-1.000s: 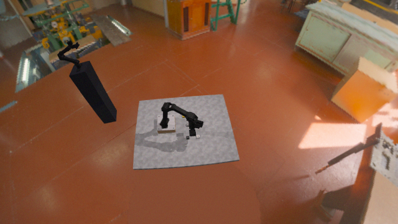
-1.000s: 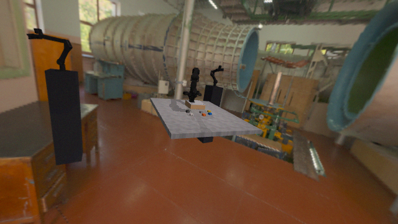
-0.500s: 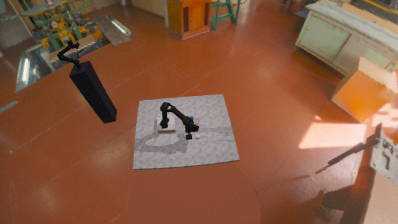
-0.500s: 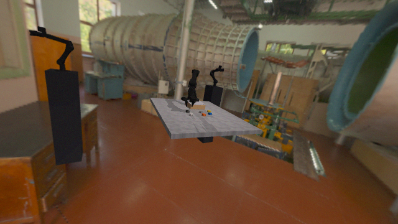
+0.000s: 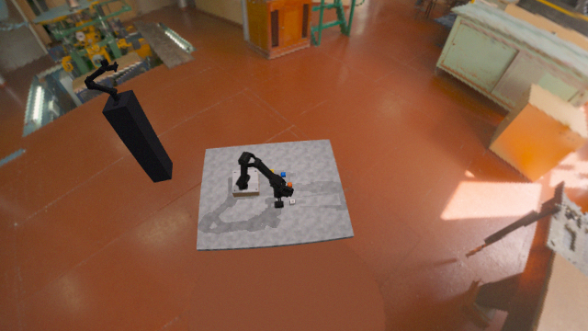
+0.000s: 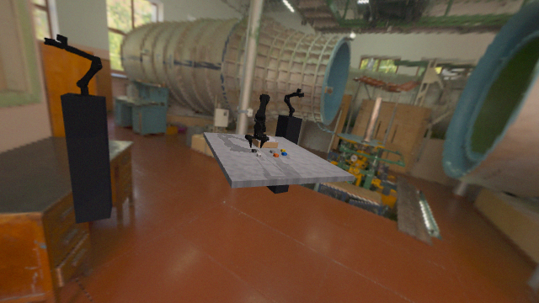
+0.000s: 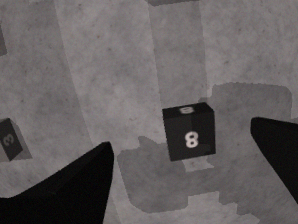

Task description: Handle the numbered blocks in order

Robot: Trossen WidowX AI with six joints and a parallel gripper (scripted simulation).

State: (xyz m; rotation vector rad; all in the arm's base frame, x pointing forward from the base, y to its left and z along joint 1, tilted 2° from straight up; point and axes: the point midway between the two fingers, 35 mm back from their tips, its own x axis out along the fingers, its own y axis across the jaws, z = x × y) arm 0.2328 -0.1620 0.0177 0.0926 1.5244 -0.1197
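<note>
The black block is 1 cm behind my gripper tip, 1 cm to the right of it and 2 cm below it. From my gripper tip the other things lie so: white block: 10 cm ahead, 2 cm to the right, 2 cm below; orange block: 11 cm ahead, 13 cm to the left, 2 cm below; grey block: 3 cm ahead, 15 cm to the left, 2 cm below.
</note>
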